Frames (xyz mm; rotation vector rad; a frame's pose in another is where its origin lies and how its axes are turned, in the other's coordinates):
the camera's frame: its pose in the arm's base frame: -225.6 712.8 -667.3 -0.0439 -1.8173 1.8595
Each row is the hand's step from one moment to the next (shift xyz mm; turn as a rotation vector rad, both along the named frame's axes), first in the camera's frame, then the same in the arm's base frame.
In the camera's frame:
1: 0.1 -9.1 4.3 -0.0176 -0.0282 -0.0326
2: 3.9 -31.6 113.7 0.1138 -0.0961 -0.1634
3: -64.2 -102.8 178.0 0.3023 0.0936 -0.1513
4: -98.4 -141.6 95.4 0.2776 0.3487 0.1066
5: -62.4 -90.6 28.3 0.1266 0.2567 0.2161
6: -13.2 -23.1 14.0 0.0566 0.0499 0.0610
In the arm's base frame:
1: 1.4 -4.4 9.0 0.0373 0.0217 0.0175
2: -35.9 -104.6 41.4 -0.0017 0.1898 0.1133
3: 22.5 -193.8 91.1 -0.2335 0.2617 0.0004
4: 96.9 -133.2 108.2 -0.3994 0.0277 -0.2231
5: 74.0 -54.9 66.4 -0.2800 -0.1365 -0.1777
6: 14.0 -19.2 18.5 -0.0891 -0.0315 -0.0220

